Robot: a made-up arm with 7 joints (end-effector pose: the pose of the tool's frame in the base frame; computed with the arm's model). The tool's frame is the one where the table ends. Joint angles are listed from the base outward.
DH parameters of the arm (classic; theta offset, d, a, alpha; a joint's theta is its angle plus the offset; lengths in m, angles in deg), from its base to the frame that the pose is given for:
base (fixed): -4.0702 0 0 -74.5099
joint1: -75.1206 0.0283 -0.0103 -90
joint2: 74.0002 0 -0.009 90
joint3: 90 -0.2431 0.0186 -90
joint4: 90 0.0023 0.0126 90
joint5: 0 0.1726 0 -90
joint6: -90 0 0.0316 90
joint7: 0 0 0 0
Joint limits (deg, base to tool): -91.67..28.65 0..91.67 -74.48..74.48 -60..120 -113..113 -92.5..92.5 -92.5..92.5
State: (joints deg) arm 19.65 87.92 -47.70 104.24 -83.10 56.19 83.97
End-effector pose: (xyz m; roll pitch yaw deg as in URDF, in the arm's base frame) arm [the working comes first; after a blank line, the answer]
Working (the frame after each row of the table, in the pose's form):
after base (fixed): 0.0000 0.0000 0.0000 -74.51 0.00 -4.07
after joint1: -0.0037 0.0299 -0.0006 -153.94 -52.55 -25.28
after joint2: 0.0012 0.0303 0.0069 -90.79 56.89 -174.60
after joint3: -0.0216 0.2725 -0.0096 2.69 80.80 8.72
after joint4: -0.0209 0.2694 0.0028 32.56 -72.74 -115.38
after joint5: -0.0453 0.4347 0.0459 -14.50 2.51 -172.26
after joint6: -0.0738 0.4480 0.0492 76.50 -5.90 154.95

-0.0738 0.4480 0.0492 -0.14 -76.57 -116.32
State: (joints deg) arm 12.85 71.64 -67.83 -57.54 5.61 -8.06 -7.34
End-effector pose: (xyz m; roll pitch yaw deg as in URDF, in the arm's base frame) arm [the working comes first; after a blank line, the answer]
Working (the frame after each row of the table, in the pose's form):
after base (fixed): 0.0000 0.0000 0.0000 -74.51 0.00 -4.07
after joint1: -0.0027 0.0300 -0.0012 -149.22 -58.54 -31.00
after joint2: 0.0010 0.0329 0.0065 -59.80 58.75 -141.83
after joint3: -0.0474 0.2576 -0.0748 -109.55 73.92 -98.56
after joint4: -0.0469 0.2614 -0.0870 -162.59 71.96 116.87
after joint5: -0.0222 0.0984 -0.1380 89.85 72.81 98.47
after joint6: -0.0175 0.0676 -0.1431 0.04 9.13 -81.38

-0.0175 0.0676 -0.1431 -1.13 9.06 -88.82
